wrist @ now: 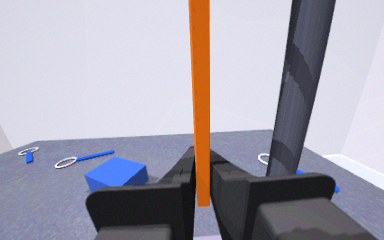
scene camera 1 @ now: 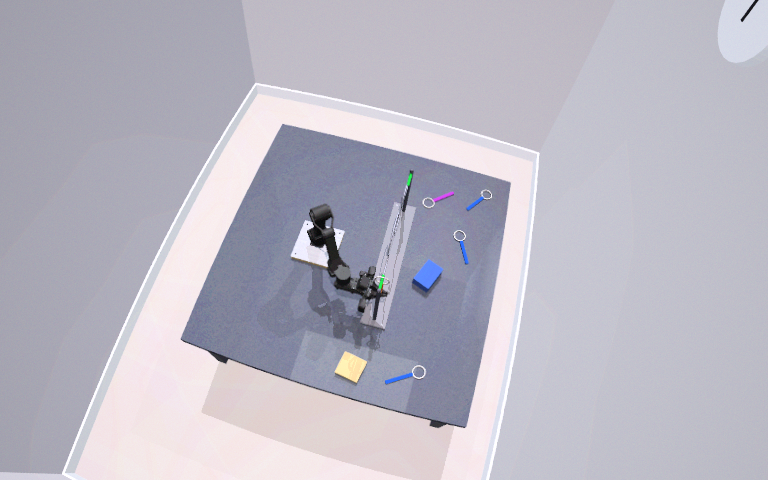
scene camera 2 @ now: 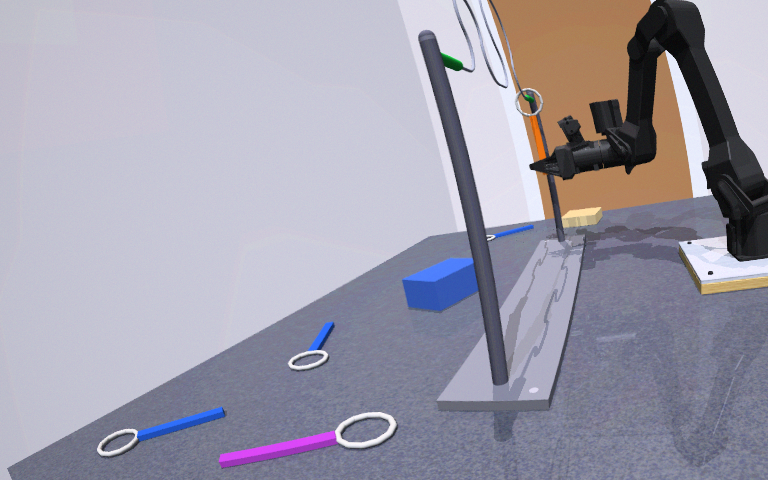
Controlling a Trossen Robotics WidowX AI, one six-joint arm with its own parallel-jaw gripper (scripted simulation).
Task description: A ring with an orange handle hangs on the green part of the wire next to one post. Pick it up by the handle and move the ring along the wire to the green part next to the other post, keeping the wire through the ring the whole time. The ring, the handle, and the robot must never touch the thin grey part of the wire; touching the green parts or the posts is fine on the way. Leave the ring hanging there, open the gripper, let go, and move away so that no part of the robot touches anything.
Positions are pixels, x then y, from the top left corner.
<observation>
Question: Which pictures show my gripper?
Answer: The wrist view, scene camera 1 and scene camera 2: all of them.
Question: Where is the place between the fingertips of my gripper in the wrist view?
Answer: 197,149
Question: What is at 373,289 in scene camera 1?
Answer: My gripper.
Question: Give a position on a blue block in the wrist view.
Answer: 117,171
</observation>
